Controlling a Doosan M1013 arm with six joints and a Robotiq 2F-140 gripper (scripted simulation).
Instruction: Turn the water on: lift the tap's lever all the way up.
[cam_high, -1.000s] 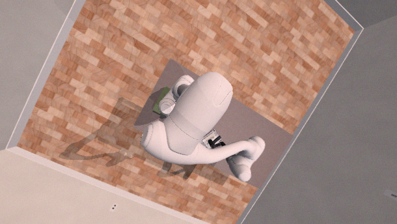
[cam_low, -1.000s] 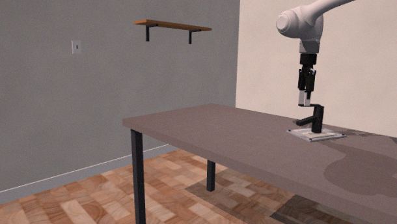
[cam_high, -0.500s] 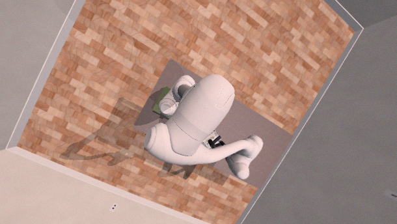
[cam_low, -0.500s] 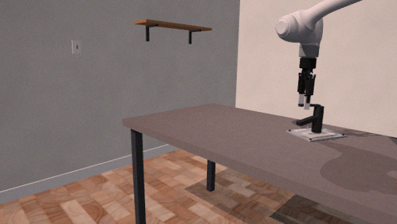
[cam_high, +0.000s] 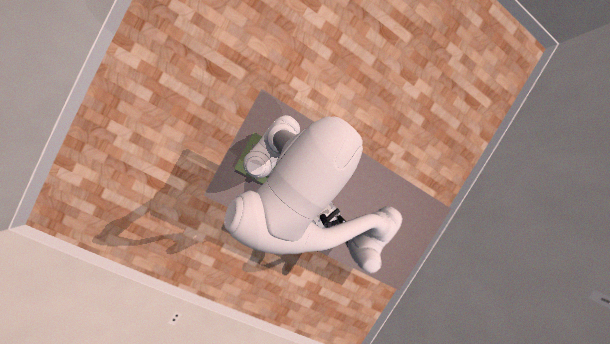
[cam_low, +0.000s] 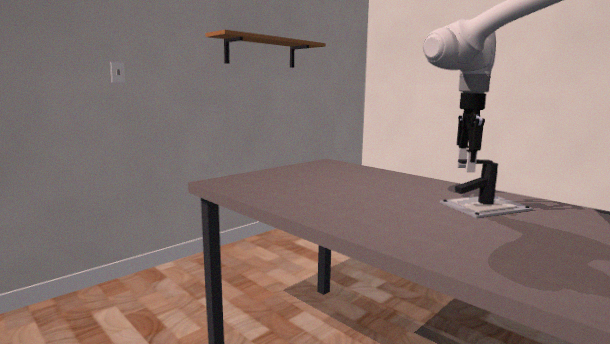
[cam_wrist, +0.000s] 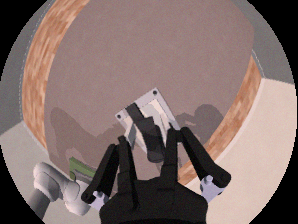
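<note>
Now: hand 20 mm to the left of the lever and 20 mm past it. Round my hand: black tap: 60 mm below, 50 mm behind, 30 mm to the right.
</note>
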